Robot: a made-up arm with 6 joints. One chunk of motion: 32 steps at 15 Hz.
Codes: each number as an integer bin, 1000 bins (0 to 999) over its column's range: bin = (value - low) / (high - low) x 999, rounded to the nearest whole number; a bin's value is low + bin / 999 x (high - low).
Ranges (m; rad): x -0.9..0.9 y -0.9..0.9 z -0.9..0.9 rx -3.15..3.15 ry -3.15..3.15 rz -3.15..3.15
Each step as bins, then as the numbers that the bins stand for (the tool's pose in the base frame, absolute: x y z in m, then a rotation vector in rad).
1 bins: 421 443 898 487 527 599
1 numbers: -0.1414 -0.1018 0.7180 -0.0788 0.1734 0.6275
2 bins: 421 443 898 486 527 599
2 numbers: -0.1414 -0.1018 0.7180 -0.0851 0.1734 0.6275
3 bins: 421 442 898 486 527 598
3 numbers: -0.1414 -0.1036 0.7180 -0.0851 0.1734 0.6212
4 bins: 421 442 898 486 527 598
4 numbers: -0.1414 -0.1036 0.7180 -0.0851 0.1734 0.6212
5 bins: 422 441 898 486 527 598
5 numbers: -0.1396 -0.1054 0.7180 -0.0851 0.1734 0.6212
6 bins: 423 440 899 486 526 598
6 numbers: -0.1378 -0.1072 0.7198 -0.0851 0.1671 0.6212
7 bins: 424 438 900 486 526 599
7 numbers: -0.1360 -0.1108 0.7216 -0.0851 0.1671 0.6275
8 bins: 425 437 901 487 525 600
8 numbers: -0.1342 -0.1126 0.7234 -0.0788 0.1608 0.6338
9 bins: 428 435 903 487 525 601
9 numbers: -0.1288 -0.1162 0.7270 -0.0788 0.1608 0.6401
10 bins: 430 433 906 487 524 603
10 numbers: -0.1252 -0.1198 0.7324 -0.0788 0.1545 0.6527
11 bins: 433 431 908 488 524 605
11 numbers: -0.1198 -0.1234 0.7360 -0.0725 0.1545 0.6653
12 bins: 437 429 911 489 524 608
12 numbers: -0.1126 -0.1270 0.7414 -0.0662 0.1545 0.6842
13 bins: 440 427 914 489 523 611
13 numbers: -0.1072 -0.1306 0.7468 -0.0662 0.1482 0.7032
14 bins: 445 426 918 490 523 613
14 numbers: -0.0982 -0.1324 0.7541 -0.0599 0.1482 0.7158
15 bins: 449 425 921 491 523 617
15 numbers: -0.0910 -0.1342 0.7595 -0.0536 0.1482 0.7410
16 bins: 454 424 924 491 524 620
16 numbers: -0.0820 -0.1360 0.7649 -0.0536 0.1545 0.7599
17 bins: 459 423 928 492 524 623
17 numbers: -0.0730 -0.1378 0.7721 -0.0473 0.1545 0.7788
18 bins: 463 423 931 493 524 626
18 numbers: -0.0658 -0.1378 0.7775 -0.0410 0.1545 0.7977
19 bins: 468 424 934 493 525 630
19 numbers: -0.0568 -0.1360 0.7829 -0.0410 0.1608 0.8230
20 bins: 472 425 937 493 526 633
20 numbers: -0.0495 -0.1342 0.7883 -0.0410 0.1671 0.8419
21 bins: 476 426 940 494 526 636
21 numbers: -0.0423 -0.1324 0.7937 -0.0347 0.1671 0.8608
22 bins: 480 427 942 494 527 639
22 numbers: -0.0351 -0.1306 0.7973 -0.0347 0.1734 0.8797
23 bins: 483 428 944 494 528 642
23 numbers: -0.0297 -0.1288 0.8009 -0.0347 0.1797 0.8986
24 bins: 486 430 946 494 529 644
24 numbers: -0.0243 -0.1252 0.8045 -0.0347 0.1860 0.9113
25 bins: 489 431 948 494 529 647
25 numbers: -0.0189 -0.1234 0.8081 -0.0347 0.1860 0.9302
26 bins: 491 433 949 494 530 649
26 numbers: -0.0153 -0.1198 0.8099 -0.0347 0.1923 0.9428
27 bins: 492 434 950 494 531 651
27 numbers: -0.0135 -0.1180 0.8117 -0.0347 0.1986 0.9554
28 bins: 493 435 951 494 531 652
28 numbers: -0.0117 -0.1162 0.8135 -0.0347 0.1986 0.9617
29 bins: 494 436 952 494 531 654
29 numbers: -0.0099 -0.1144 0.8153 -0.0347 0.1986 0.9743
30 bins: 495 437 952 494 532 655
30 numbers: -0.0081 -0.1126 0.8153 -0.0347 0.2050 0.9806
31 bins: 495 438 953 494 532 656
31 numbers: -0.0081 -0.1108 0.8171 -0.0347 0.2050 0.9869
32 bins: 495 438 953 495 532 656
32 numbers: -0.0081 -0.1108 0.8171 -0.0284 0.2050 0.9869
